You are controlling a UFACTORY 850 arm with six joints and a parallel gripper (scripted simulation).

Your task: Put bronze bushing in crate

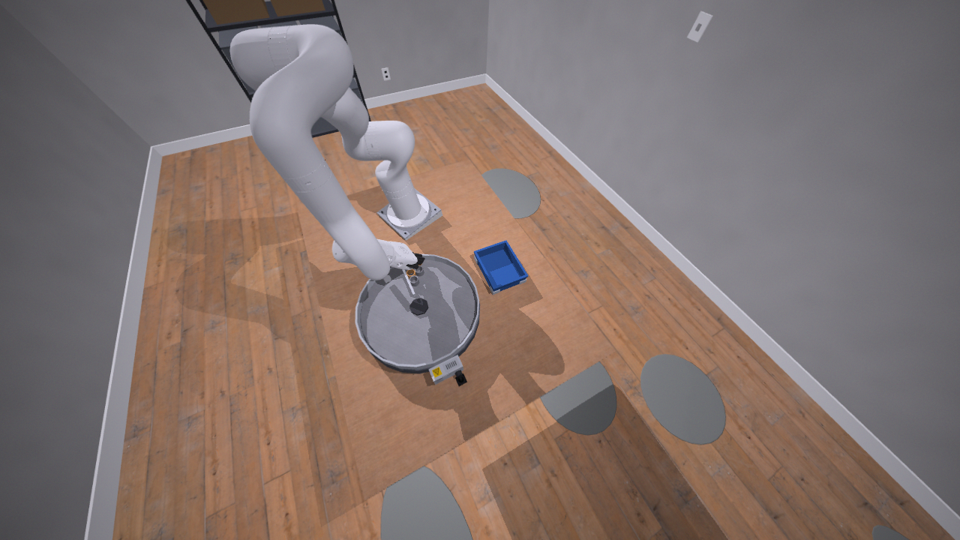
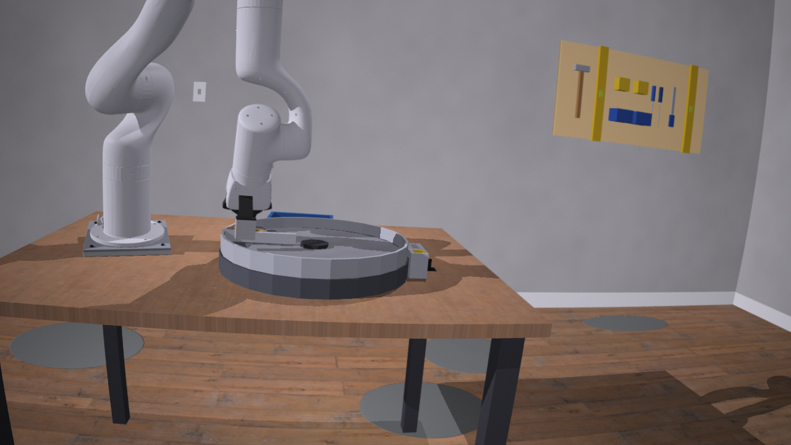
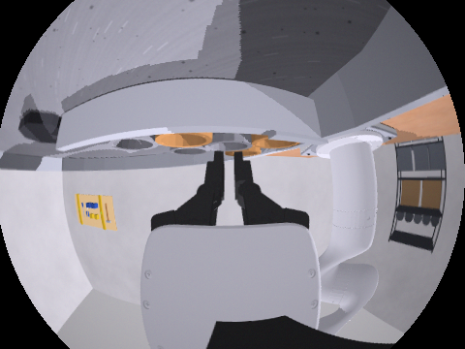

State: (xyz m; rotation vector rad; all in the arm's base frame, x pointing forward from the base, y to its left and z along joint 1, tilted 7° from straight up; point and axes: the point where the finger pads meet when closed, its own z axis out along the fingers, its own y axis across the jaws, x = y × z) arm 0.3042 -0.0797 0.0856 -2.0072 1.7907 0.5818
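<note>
The blue crate lies 15 cm ahead of my hand, 27 cm to the left of it and 7 cm below it. Round my hand: turning table 16 cm ahead, 8 cm to the right, 4 cm below.
</note>
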